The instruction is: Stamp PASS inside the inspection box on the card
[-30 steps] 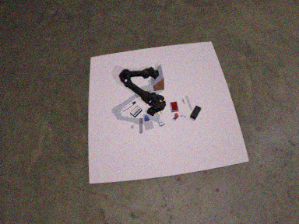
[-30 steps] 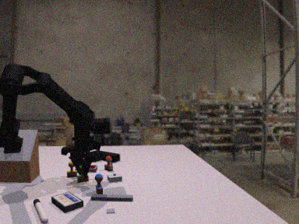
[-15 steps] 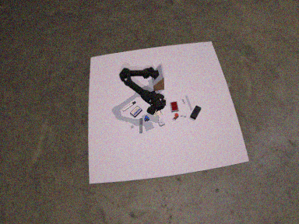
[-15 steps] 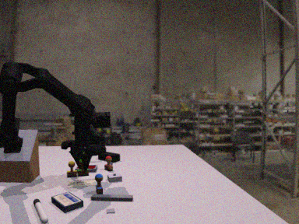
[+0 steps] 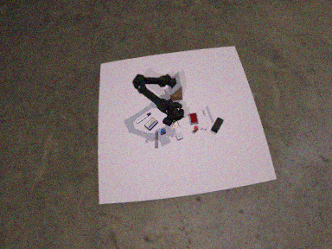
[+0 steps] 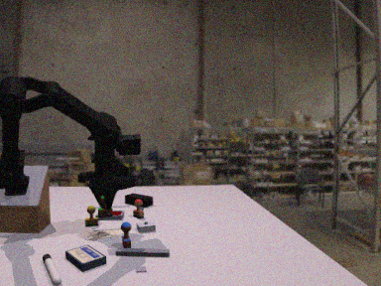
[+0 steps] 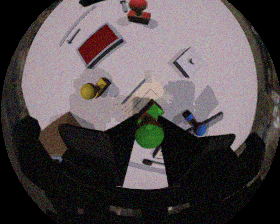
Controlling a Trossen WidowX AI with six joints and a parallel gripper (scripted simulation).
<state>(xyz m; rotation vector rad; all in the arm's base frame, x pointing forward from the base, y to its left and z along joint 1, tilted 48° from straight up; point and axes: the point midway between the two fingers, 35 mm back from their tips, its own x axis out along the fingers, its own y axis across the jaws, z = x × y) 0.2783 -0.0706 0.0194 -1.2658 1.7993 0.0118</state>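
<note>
Right now my gripper tip is 170 mm to the left of the labelled box, 60 mm above it and 30 mm past it. Also, from my gripper tip: green-knobbed stamp: right at my gripper tip; then cream card: 80 mm below, 10 mm behind; then yellow-knobbed stamp: 80 mm to the left, 60 mm below, 60 mm behind.
</note>
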